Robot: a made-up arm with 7 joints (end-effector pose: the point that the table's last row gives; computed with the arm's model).
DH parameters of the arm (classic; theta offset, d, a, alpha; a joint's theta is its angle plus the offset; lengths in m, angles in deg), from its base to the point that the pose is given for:
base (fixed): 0 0 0 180
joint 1: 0 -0.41 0 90
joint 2: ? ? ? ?
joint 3: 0 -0.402 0 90
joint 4: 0 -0.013 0 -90
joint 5: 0 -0.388 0 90
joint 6: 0 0 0 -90
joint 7: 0 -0.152 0 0
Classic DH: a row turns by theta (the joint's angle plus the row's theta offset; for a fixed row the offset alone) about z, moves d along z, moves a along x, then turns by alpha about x.
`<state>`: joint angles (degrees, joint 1 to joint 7).
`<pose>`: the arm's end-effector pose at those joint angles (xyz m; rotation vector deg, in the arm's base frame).
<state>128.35 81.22 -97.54 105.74 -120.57 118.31 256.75</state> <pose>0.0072 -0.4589 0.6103 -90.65 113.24 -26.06</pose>
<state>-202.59 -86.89 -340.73 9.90 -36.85 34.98 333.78</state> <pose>0.8052 0.3682 0.6193 70.82 -116.95 -18.44</pose>
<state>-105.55 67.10 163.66 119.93 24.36 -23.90 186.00</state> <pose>0.1600 0.0376 0.9083 -106.50 -92.58 15.18</pose>
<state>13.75 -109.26 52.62 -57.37 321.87 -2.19 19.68</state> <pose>-0.4588 0.4594 -0.0918 18.07 -66.83 157.81</pose>
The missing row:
joint 2: 0 -0.016 0 -90
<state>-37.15 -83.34 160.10 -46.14 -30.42 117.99 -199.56</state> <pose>-0.5330 -0.4255 0.6487 -4.53 -65.60 -131.32</pose>
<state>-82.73 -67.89 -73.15 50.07 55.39 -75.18 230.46</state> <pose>-0.3630 -0.6539 0.6663 -36.97 51.21 75.11</pose>
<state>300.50 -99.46 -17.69 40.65 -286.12 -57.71 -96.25</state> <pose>-0.5603 -0.6086 0.5103 86.85 43.38 105.88</pose>
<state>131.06 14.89 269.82 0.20 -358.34 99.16 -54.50</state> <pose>-0.0378 -0.2495 1.1452 -82.26 -21.68 57.81</pose>
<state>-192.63 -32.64 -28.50 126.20 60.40 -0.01 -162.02</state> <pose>-0.2366 -0.2380 0.6899 -75.06 41.56 -41.57</pose>
